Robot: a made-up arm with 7 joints. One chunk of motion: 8 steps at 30 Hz.
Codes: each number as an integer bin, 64 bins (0 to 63) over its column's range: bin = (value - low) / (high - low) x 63, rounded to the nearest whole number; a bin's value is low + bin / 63 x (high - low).
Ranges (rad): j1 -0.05..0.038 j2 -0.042..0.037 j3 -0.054..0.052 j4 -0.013..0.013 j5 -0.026..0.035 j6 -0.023..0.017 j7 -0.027..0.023
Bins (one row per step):
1: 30 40 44 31 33 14 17
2: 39 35 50 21 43 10 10
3: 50 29 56 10 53 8 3
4: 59 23 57 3 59 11 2
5: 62 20 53 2 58 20 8
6: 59 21 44 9 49 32 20
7: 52 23 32 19 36 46 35
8: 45 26 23 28 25 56 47
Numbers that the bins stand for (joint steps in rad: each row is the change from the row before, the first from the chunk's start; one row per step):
1: -0.00810 0.00816 0.02003 -0.00021 0.00595 -0.01411 -0.01351
2: 0.00448 0.00189 0.03013 -0.00433 0.01563 -0.01665 -0.01906
3: 0.01984 -0.00563 0.04022 -0.00887 0.02532 -0.01792 -0.02462
4: 0.03241 -0.01316 0.04190 -0.01176 0.03113 -0.01602 -0.02541
5: 0.03660 -0.01692 0.03517 -0.01217 0.03016 -0.01030 -0.02065
6: 0.03241 -0.01567 0.02003 -0.00929 0.02144 -0.00268 -0.01113
7: 0.02263 -0.01316 -0.00016 -0.00516 0.00886 0.00621 0.00078
8: 0.01286 -0.00940 -0.01530 -0.00144 -0.00179 0.01256 0.01030

